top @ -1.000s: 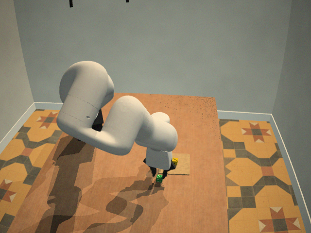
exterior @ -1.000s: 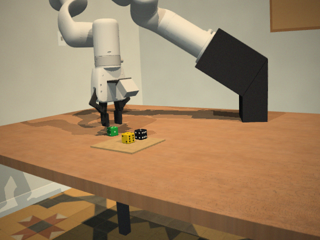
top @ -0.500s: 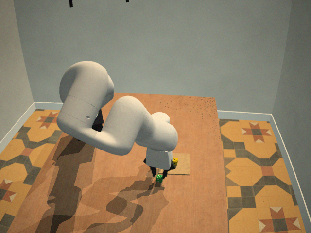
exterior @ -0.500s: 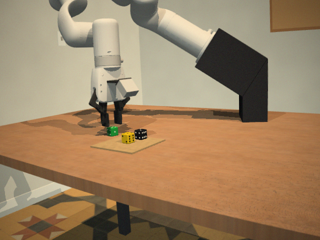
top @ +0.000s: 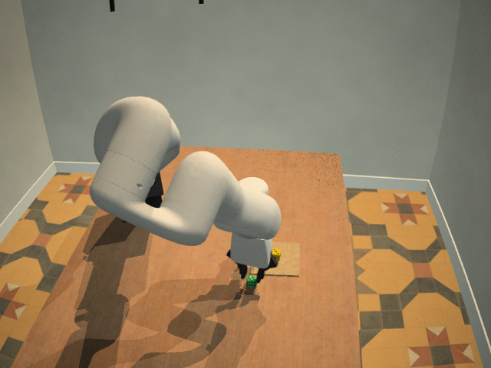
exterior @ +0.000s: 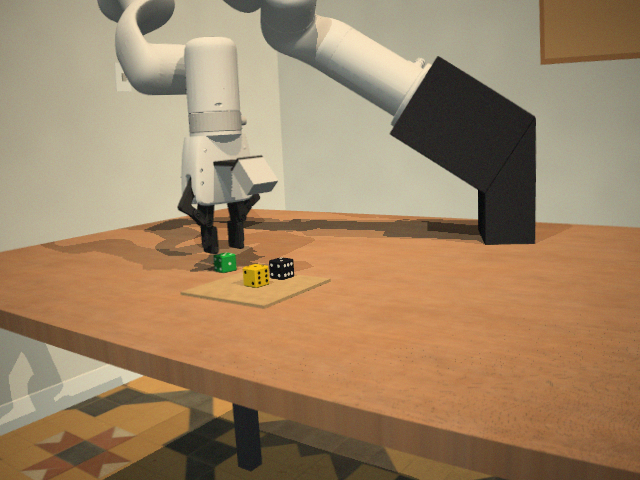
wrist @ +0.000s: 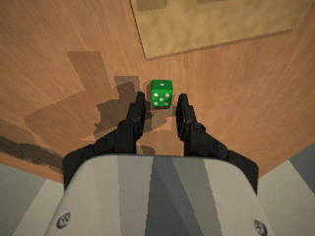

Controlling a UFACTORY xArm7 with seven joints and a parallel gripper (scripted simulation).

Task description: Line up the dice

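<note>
Right now the green die is 40 mm below my hand. The rest, counted from my hand: tan mat 60 mm ahead, 110 mm to the left, 50 mm below; yellow die 60 mm ahead, 110 mm to the left, 30 mm below; black die 20 mm ahead, 120 mm to the left, 30 mm below.
</note>
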